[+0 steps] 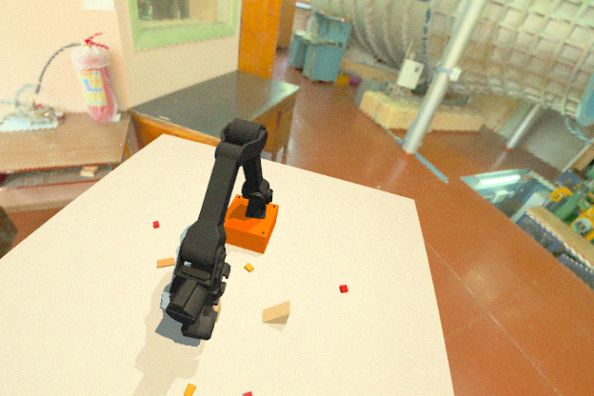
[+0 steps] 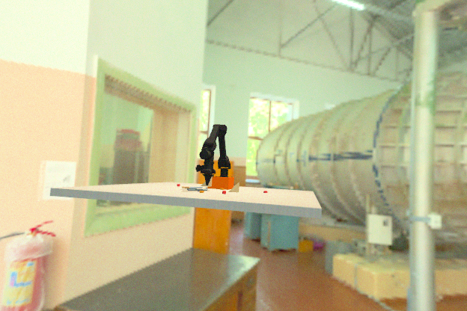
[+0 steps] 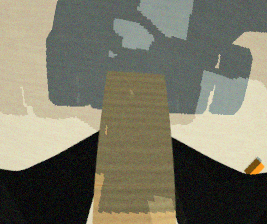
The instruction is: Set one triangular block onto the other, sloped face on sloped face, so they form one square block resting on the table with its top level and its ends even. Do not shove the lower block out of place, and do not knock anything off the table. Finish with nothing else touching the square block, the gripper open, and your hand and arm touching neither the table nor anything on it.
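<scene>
My gripper tip is 10 mm to the right of the tan triangular block and 10 mm below it.
</scene>
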